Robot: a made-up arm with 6 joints.
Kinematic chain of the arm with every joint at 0, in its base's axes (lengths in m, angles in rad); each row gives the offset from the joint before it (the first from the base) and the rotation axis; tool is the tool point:
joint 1: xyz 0 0 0.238 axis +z
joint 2: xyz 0 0.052 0 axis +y
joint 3: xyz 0 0 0.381 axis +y
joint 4: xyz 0 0 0.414 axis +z
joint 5: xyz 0 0 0 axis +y
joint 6: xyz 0 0 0.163 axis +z
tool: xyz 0 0 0
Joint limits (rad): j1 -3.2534..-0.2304 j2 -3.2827..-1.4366 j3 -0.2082..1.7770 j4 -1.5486..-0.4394 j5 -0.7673..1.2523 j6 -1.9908..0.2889
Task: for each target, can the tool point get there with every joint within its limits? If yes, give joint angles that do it. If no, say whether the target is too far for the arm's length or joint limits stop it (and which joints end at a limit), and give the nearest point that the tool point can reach.
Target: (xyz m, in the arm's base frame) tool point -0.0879 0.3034 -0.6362
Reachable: yes | joints -1.4144 -2.8457 0.0608 -1.4456 0.6020 0.0590
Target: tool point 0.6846 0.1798 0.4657
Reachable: yes | joints -2.9193 -1.9931 1.0462 -0.6468 0.8924 -1.2651
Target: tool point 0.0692 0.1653 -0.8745
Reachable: no: too far | nearest point 0.0589 0.1408 -0.7095 | short by 0.167 m
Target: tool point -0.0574 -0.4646 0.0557
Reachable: no: joint limits stop it (at a limit: joint 1, joint 2, joint 3, joint 4, joint 5) | nearest point 0.4554 -0.2173 -0.1072 | short by 0.592 m
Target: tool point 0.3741 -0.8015 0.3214
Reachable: no: joint limits stop it (at a limit: joint 1, joint 3, joint 4, joint 5) | nearest point 0.5572 -0.2287 0.3427 | short by 0.602 m
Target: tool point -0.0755 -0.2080 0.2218
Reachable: no: joint limits stop it (at a limit: joint 1, joint 2, joint 3, joint 5) | nearest point -0.4015 0.0509 0.0137 | short by 0.465 m
